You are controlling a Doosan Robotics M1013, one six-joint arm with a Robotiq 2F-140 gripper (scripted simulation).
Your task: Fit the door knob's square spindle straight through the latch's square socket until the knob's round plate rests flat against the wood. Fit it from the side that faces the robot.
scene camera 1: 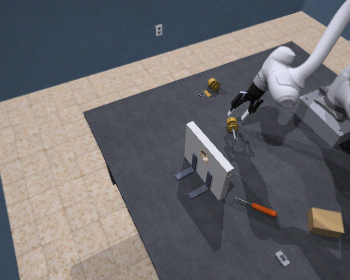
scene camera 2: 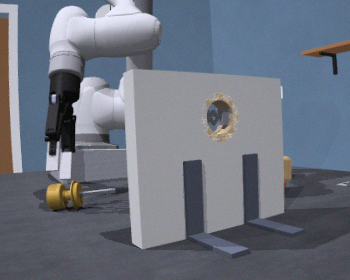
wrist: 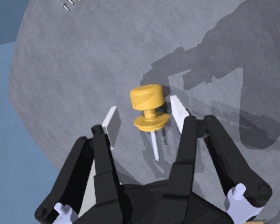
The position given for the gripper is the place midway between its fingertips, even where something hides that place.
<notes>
In view: the gripper (scene camera 2: pixel 59 175), a cardboard box (scene camera 1: pixel 320 221) and a white wooden panel (scene camera 2: pixel 166 123).
The gripper also shows in the wrist view (wrist: pixel 144 109). The white wooden panel shows as well in scene camera 1 (scene camera 1: pixel 221 170).
</notes>
